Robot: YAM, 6 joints.
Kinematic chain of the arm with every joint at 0, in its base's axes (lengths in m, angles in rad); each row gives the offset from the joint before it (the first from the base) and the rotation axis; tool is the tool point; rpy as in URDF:
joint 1: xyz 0 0 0.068 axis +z
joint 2: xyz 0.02 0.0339 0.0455 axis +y
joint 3: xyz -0.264 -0.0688 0 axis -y
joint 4: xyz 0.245 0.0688 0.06 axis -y
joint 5: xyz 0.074 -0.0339 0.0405 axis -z
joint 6: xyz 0.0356 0 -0.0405 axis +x
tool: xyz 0 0 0 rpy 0 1.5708 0
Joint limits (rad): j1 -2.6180..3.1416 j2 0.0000..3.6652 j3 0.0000..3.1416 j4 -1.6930..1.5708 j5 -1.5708..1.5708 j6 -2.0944..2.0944
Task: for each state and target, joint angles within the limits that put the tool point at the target. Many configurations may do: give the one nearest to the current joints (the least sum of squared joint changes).
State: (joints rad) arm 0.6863 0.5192 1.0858 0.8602 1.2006 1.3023
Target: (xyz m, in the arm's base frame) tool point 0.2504 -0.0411 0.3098
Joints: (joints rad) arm -0.0318 1.1941 0.6875 0.7056 1.1950 1.3023
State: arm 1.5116 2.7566 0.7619 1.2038 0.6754 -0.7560
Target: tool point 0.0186 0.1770 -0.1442
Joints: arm 1.5896 2.9444 0.5672 1.1362 0.6632 -0.7560
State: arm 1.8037 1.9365 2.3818 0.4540 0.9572 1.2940
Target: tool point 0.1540 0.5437 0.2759
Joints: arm 1.3466 2.4227 2.1121 0.3774 0.9656 1.2940
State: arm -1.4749 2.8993 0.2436 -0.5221 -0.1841 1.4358
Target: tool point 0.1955 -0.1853 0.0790
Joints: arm -0.7995 1.8683 0.8380 -0.5939 -0.3143 1.4358
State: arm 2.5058 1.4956 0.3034 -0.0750 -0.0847 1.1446
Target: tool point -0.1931 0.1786 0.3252
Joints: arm 2.3858 1.1117 0.8485 0.0875 -0.0693 1.1446
